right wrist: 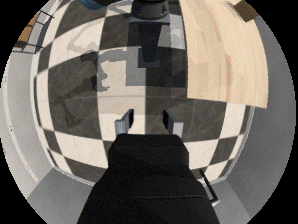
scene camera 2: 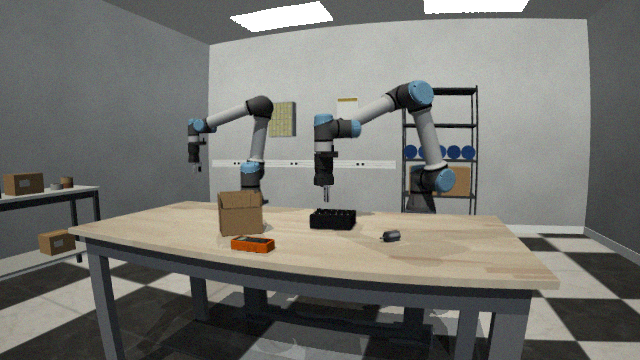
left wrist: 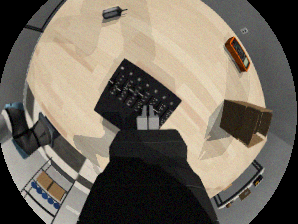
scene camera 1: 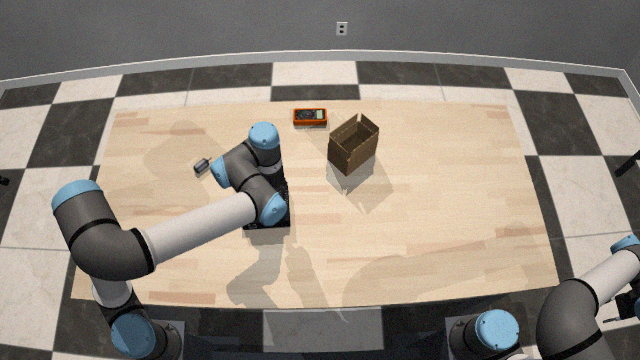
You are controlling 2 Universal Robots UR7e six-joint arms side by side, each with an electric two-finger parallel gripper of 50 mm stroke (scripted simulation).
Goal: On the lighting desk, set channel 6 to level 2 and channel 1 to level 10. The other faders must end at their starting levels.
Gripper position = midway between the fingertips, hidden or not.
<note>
I see my left gripper (left wrist: pixel 148 111), my right gripper (right wrist: pixel 148 115) and a cardboard box (scene camera 1: pixel 354 154).
The cardboard box also shows in scene camera 2 (scene camera 2: pixel 241 211).
</note>
